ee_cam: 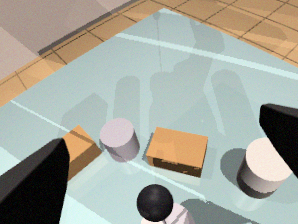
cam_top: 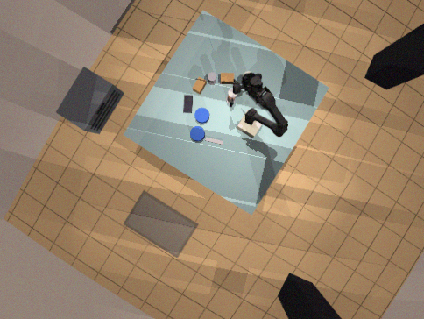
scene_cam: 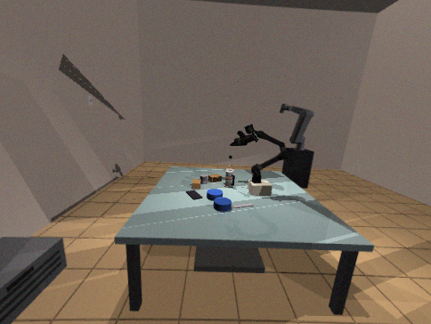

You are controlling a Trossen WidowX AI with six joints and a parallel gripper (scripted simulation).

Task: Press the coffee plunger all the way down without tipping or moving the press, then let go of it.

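The coffee press lies 30 mm to the left of my gripper tip and 240 mm below it. Also, from my gripper tip: pale stick: 20 mm behind, 390 mm to the left, 360 mm below.
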